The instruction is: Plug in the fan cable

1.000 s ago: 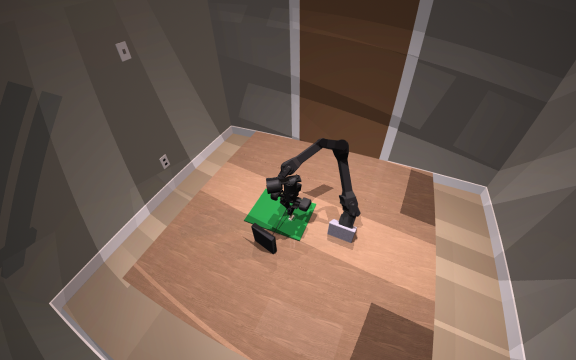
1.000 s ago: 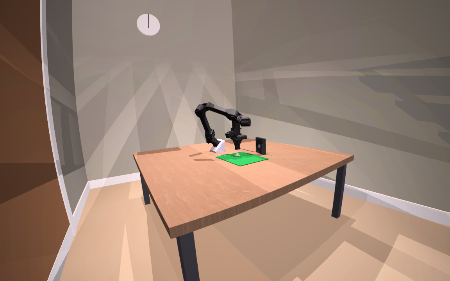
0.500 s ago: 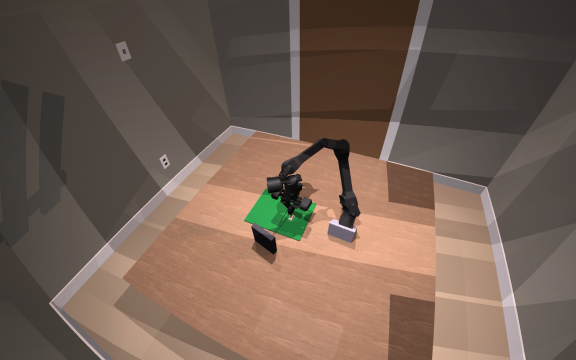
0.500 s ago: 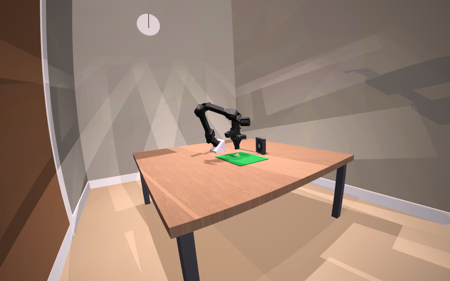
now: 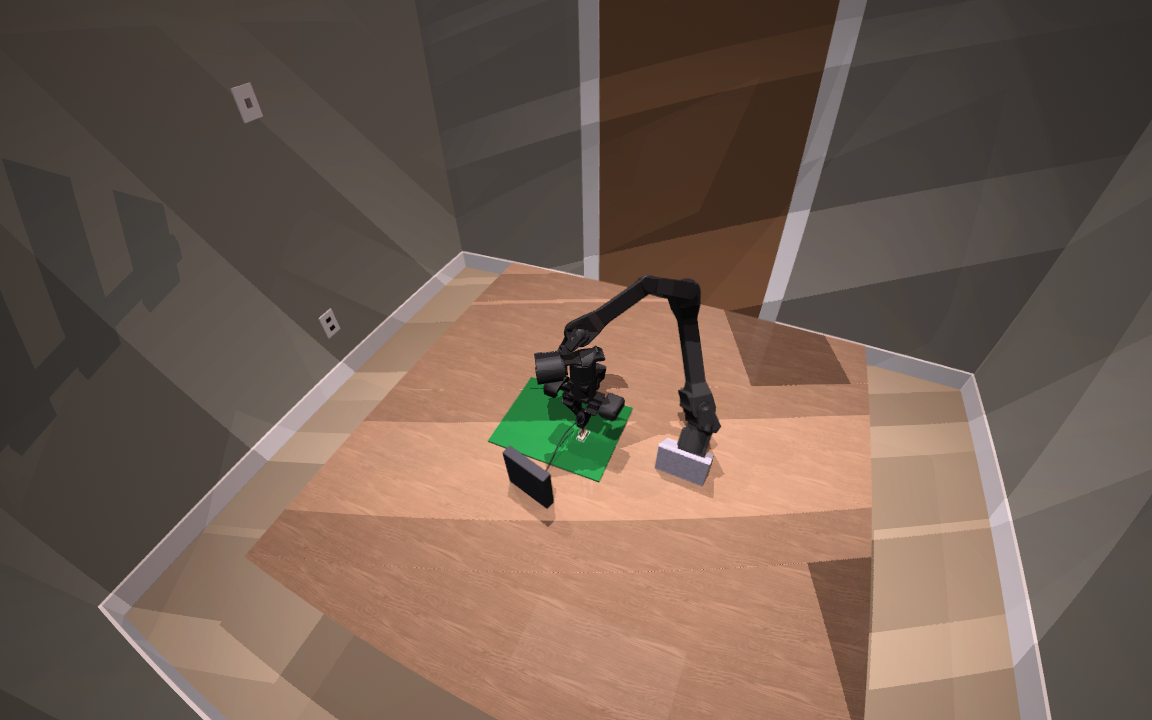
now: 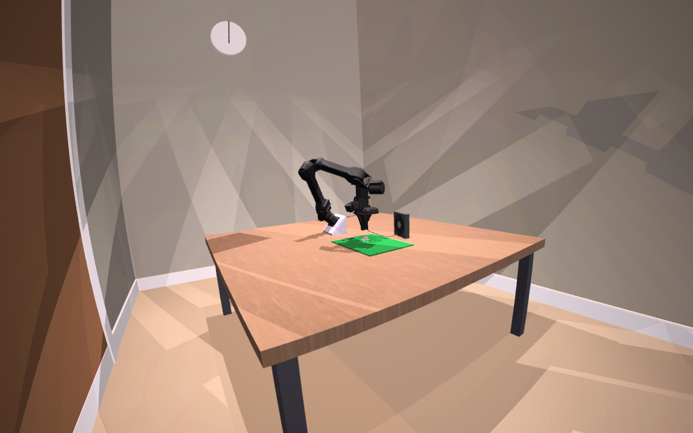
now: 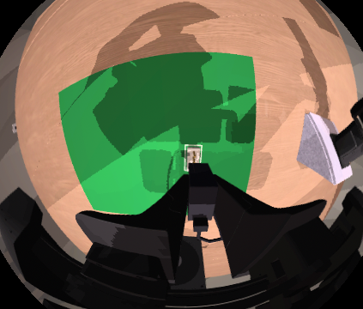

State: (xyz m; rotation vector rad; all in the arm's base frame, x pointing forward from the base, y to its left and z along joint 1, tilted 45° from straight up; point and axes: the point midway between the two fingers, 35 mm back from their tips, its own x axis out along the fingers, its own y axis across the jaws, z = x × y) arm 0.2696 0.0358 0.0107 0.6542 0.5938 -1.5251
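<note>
My gripper tip is 70 mm short of the green board and 80 mm above it. The rest, counted from my gripper tip: black fan: 40 mm ahead, 190 mm to the left, 10 mm below; then black plug: 10 mm to the left, 10 mm above.
</note>
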